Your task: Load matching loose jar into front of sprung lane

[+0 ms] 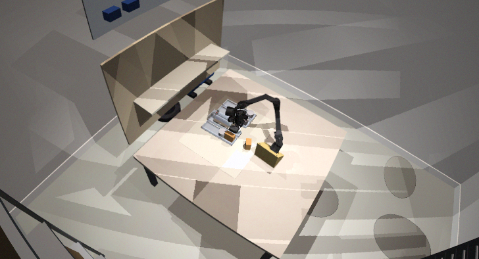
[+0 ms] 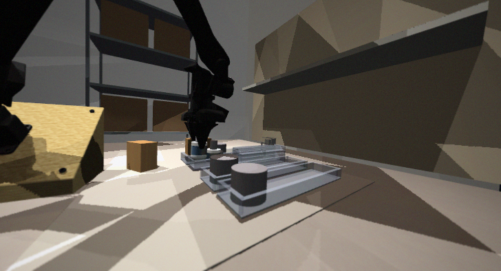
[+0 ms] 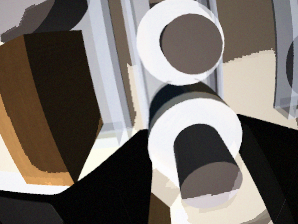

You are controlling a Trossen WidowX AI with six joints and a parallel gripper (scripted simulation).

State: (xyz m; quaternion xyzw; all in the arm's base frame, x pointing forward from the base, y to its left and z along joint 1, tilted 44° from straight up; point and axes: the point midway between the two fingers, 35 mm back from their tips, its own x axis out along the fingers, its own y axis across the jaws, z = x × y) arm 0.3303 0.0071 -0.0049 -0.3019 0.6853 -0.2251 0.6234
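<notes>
Right now the brown box is 10 mm ahead of my gripper tip, 80 mm to the left of it and 20 mm below it. From my gripper tip the other things lie so: shelf board 510 mm ahead, 60 mm to the left, 310 mm above.
</notes>
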